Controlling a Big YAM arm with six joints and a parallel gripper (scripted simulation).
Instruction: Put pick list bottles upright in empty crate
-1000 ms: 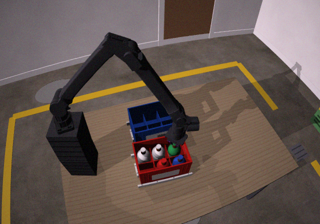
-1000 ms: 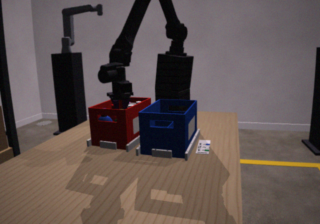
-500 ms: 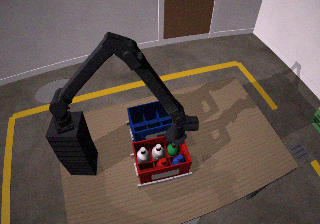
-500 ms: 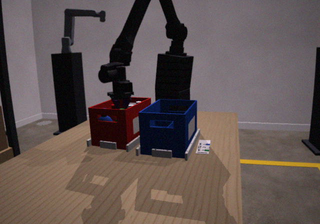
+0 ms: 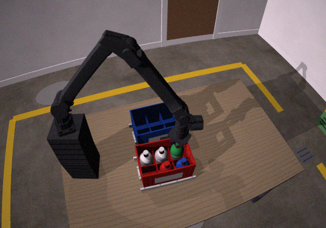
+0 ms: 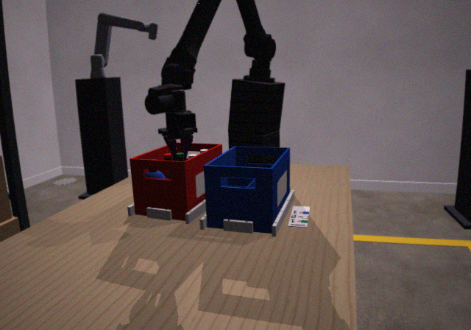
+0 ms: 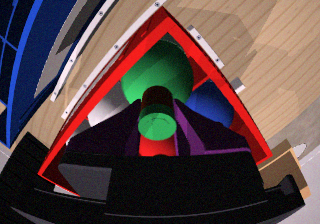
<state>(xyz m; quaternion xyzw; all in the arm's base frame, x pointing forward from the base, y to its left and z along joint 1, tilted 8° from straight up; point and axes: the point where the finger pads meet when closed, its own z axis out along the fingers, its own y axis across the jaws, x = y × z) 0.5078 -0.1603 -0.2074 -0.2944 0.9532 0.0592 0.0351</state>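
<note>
My gripper is now 60 mm above the green bottle. Also, from my hand: blue bottle (90 mm to the right, 80 mm below, 10 mm behind); red crate (90 mm below, 90 mm behind, 30 mm to the right); red bottle (100 mm behind, 80 mm below, 70 mm to the right).
</note>
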